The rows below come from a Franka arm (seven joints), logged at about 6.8 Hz.
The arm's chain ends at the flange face. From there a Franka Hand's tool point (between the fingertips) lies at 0.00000 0.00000 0.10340 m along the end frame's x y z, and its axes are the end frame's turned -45 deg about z.
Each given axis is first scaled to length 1.
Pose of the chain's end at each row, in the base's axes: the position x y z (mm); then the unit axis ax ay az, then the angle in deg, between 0 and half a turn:
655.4, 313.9, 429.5, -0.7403, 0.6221, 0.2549, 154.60
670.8, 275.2, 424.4, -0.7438, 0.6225, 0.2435, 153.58
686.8, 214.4, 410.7, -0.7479, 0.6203, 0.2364, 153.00
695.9, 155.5, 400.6, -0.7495, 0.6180, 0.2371, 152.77
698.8, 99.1, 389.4, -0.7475, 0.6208, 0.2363, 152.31
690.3, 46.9, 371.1, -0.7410, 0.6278, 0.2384, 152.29
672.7, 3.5, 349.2, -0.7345, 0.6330, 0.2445, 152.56
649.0, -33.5, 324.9, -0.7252, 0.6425, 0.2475, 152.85
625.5, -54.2, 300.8, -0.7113, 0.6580, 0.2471, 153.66
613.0, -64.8, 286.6, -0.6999, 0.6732, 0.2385, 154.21
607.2, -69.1, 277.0, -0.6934, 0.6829, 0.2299, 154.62
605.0, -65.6, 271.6, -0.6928, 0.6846, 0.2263, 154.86
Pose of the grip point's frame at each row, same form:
645.9, 377.9, 348.9, -0.9423, 0.2979, 0.1525, 145.29
663.9, 339.1, 343.4, -0.9450, 0.2966, 0.1380, 144.86
681.3, 278.2, 329.5, -0.9474, 0.2928, 0.1291, 144.65
690.4, 219.6, 319.6, -0.9483, 0.2900, 0.1290, 144.40
694.2, 163.6, 308.7, -0.9475, 0.2935, 0.1266, 144.02
686.0, 111.7, 290.6, -0.9444, 0.3027, 0.1285, 143.90
667.8, 68.7, 269.1, -0.9409, 0.3104, 0.1354, 143.88
644.2, 31.8, 244.9, -0.9361, 0.3230, 0.1393, 144.01
621.2, 10.3, 220.1, -0.9286, 0.3430, 0.1417, 144.78
610.5, -1.8, 204.7, -0.9226, 0.3613, 0.1354, 145.67
606.1, -7.5, 194.0, -0.9191, 0.3725, 0.1286, 146.43
604.2, -4.6, 188.1, -0.9188, 0.3742, 0.1260, 146.81

